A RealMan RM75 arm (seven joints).
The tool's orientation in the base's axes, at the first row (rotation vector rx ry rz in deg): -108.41 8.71 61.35
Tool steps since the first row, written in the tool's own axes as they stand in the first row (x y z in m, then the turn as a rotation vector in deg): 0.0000 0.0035 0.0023 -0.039 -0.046 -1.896; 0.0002 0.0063 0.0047 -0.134 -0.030 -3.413; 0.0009 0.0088 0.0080 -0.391 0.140 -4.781; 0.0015 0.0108 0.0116 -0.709 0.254 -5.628
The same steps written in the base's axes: -0.0032 -0.0002 -0.0027 1.162 -1.439 0.423; -0.0059 0.0001 -0.0052 2.026 -2.639 0.774; -0.0087 0.0014 -0.0080 2.622 -3.862 1.112; -0.0116 0.0033 -0.0104 2.890 -4.674 1.431
